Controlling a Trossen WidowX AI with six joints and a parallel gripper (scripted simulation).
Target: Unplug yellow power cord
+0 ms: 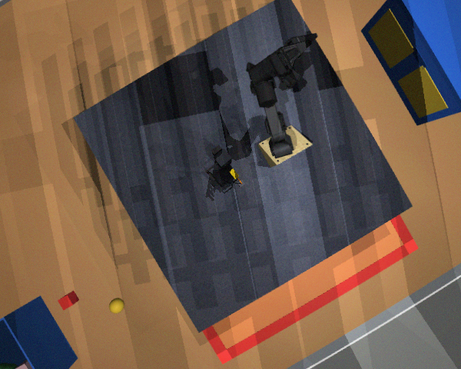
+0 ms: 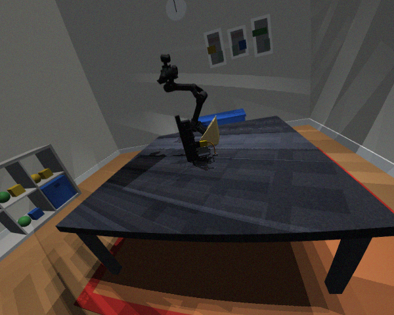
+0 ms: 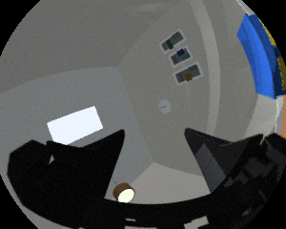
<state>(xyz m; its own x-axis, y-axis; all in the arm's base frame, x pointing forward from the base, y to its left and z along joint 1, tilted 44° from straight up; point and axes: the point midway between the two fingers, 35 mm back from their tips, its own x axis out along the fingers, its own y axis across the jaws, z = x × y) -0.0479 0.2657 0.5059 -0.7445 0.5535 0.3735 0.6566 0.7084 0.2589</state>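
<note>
Right now my gripper tip is 35 cm short of the yellow plug, 18 cm to the right of it and 56 cm above it.
</note>
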